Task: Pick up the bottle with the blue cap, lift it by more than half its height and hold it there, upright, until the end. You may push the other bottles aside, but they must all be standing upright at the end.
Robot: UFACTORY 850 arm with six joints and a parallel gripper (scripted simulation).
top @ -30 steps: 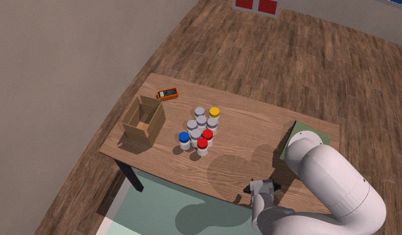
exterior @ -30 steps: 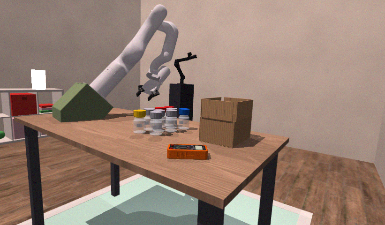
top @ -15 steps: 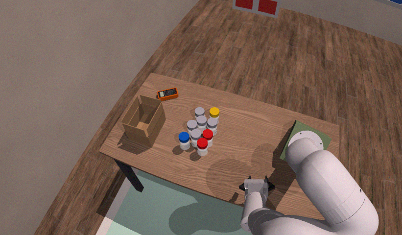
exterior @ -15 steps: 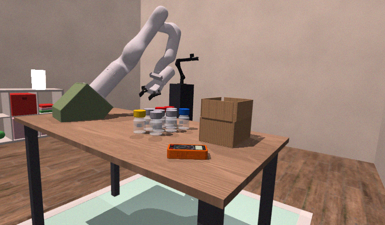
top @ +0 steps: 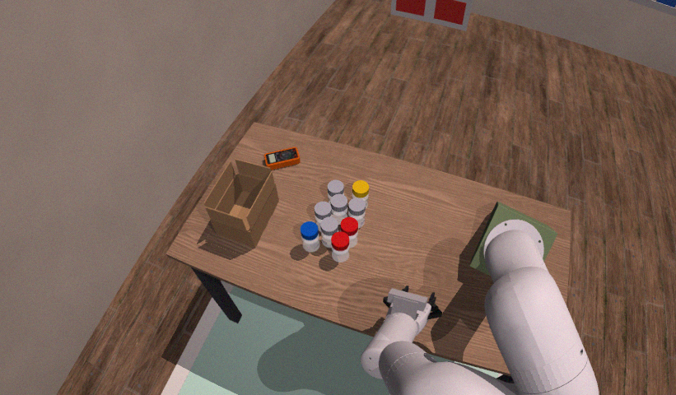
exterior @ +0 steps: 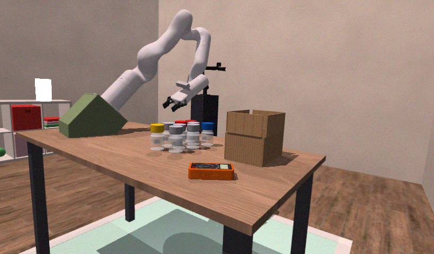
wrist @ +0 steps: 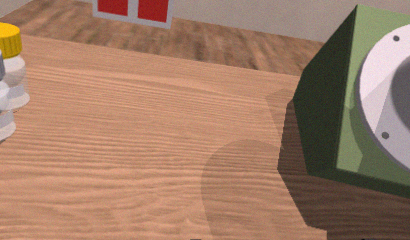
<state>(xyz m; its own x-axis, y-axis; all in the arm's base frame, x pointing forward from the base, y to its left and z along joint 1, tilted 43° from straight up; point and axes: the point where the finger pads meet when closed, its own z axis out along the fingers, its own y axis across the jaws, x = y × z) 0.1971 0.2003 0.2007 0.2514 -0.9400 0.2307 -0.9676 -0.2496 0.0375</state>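
Now: hand 39 cm short of the blue-capped bottle, 10 cm above it and 4 cm to the left of it. Also, from my hand: yellow-capped bottle 34 cm ahead, 27 cm to the right, 10 cm below; orange multimeter 69 cm ahead, 29 cm to the right, 13 cm below; cardboard box 64 cm ahead, 8 cm below, 2 cm to the right.
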